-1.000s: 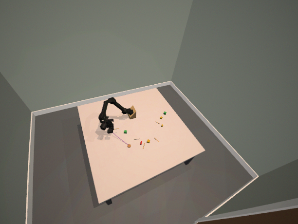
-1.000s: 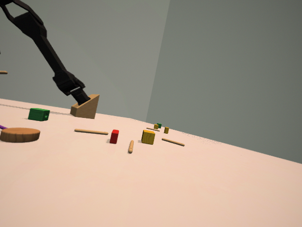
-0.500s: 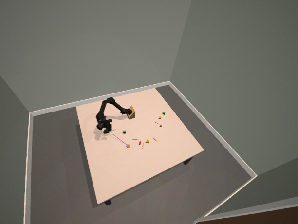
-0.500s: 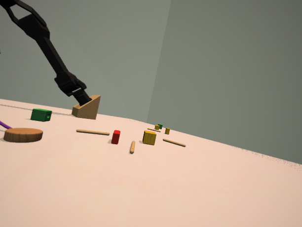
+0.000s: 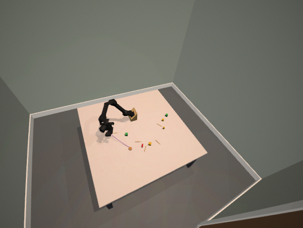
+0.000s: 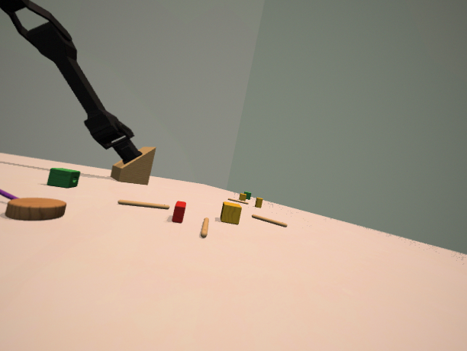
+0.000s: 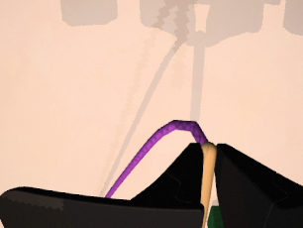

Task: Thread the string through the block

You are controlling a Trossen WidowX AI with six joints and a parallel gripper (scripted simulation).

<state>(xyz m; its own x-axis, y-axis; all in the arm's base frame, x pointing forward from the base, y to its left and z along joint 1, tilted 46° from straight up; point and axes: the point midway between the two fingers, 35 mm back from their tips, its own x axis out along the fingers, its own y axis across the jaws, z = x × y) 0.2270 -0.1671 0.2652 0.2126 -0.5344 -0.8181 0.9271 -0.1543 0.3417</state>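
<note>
The green block lies 17 cm to the left of my gripper tip, 6 cm below it and 1 cm ahead of it. The rest, counted from my gripper tip: red block 32 cm to the left, 21 cm ahead, 7 cm below; then thin wooden stick 2 cm to the left, 1 cm ahead, 1 cm above; then round wooden button 21 cm ahead, 17 cm to the left, 7 cm below.
</note>
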